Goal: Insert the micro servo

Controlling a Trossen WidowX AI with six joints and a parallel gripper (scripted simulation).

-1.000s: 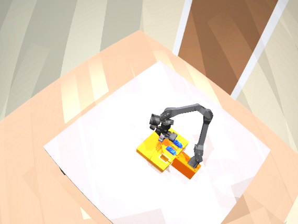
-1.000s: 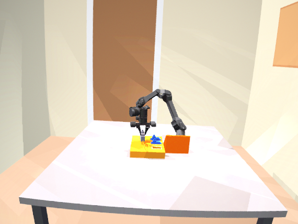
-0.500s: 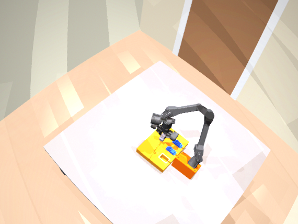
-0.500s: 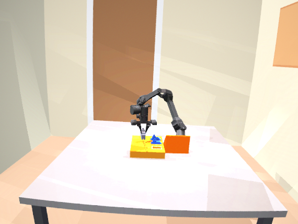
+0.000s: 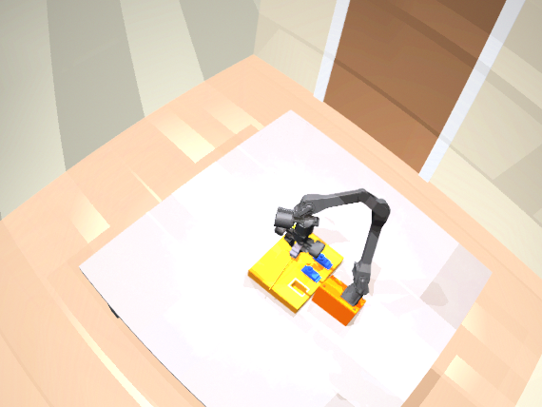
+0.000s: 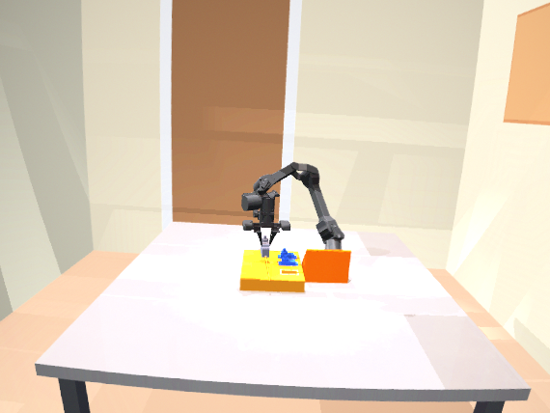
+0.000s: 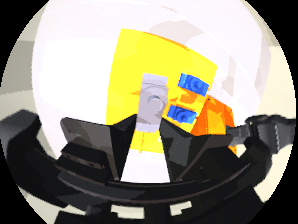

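My gripper tip is now 100 mm above the yellow deck, 10 mm to the right of it and 10 mm short of it.
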